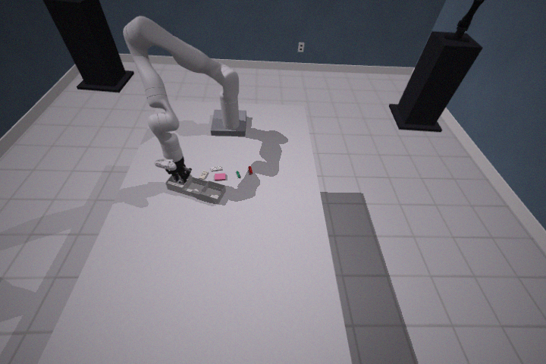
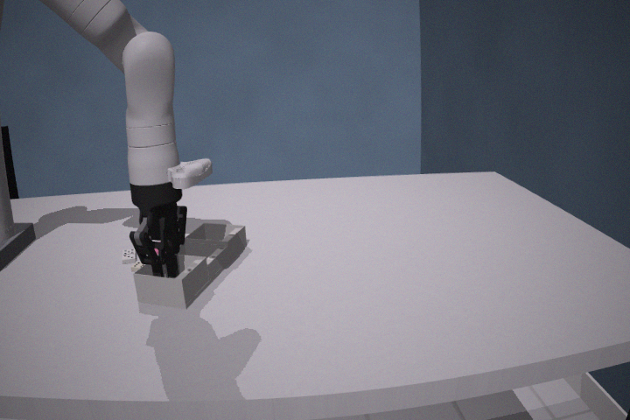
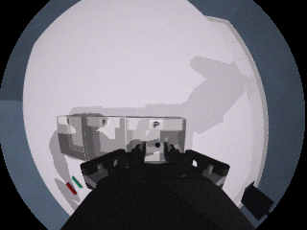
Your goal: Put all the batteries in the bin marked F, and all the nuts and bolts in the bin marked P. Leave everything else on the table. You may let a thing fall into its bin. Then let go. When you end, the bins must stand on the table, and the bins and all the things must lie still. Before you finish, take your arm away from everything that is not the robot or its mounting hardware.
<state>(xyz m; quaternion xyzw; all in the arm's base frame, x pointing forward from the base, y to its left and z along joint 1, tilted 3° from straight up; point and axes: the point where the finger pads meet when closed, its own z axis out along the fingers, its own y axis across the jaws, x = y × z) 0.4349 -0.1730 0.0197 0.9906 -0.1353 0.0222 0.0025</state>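
My gripper is now 30 mm above the grey nut and 10 mm to the left of it. Round my hand: pink block 170 mm to the left, 60 mm behind, 30 mm below; cream domino-like tile 90 mm to the left, 60 mm behind, 30 mm below; grey three-part bin 80 mm to the left, 30 mm ahead, 10 mm below.
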